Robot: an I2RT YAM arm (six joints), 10 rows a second.
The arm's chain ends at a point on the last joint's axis. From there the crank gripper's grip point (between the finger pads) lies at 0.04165 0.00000 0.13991 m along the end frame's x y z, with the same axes.
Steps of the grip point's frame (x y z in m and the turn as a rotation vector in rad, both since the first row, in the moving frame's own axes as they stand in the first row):
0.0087, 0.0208, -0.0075, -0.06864, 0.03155, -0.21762
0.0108, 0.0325, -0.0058, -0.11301, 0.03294, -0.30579
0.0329, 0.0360, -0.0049, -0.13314, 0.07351, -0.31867
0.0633, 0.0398, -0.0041, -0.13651, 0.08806, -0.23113
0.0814, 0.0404, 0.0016, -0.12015, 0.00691, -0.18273
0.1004, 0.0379, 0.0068, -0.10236, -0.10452, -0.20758
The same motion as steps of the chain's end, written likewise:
0.0043, 0.0208, -0.0061, -0.06864, 0.03155, -0.21762
0.0058, 0.0303, -0.0042, -0.11301, 0.03294, -0.30579
0.0221, 0.0326, -0.0012, -0.13314, 0.07351, -0.31867
0.0502, 0.0321, 0.0007, -0.13651, 0.08806, -0.23113
0.0796, 0.0314, 0.0024, -0.12015, 0.00691, -0.18273
0.1145, 0.0306, 0.0035, -0.10236, -0.10452, -0.20758

